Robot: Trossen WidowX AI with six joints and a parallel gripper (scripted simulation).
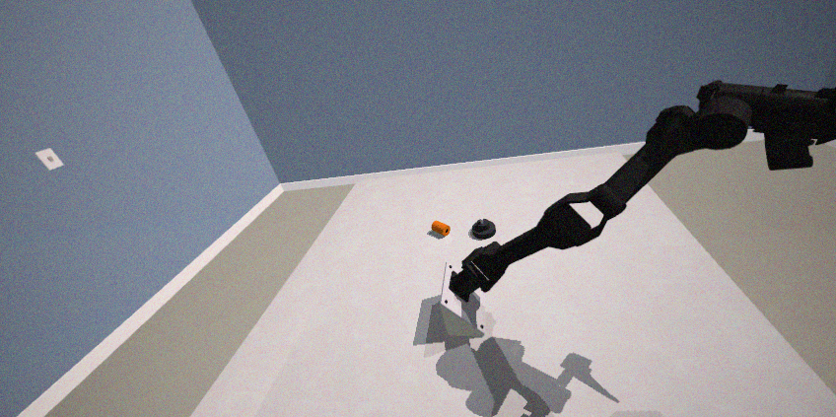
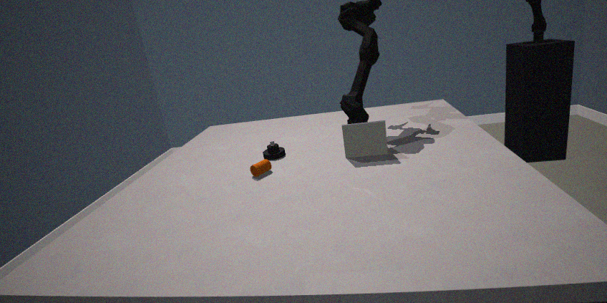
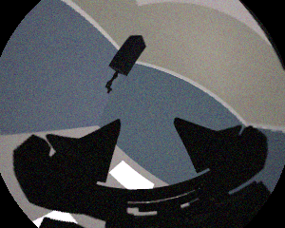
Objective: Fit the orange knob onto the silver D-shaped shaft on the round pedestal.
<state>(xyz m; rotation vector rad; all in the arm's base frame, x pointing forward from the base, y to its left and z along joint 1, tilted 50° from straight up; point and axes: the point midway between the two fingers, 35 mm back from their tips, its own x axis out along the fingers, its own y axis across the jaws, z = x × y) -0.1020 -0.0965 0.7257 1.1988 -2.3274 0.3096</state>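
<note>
Right now my gripper tip is 780 mm to the right of the orange knob, 450 mm above it and 440 mm short of it. Also, from my gripper tip: round pedestal (610 mm to the left, 440 mm below, 430 mm ahead).
</note>
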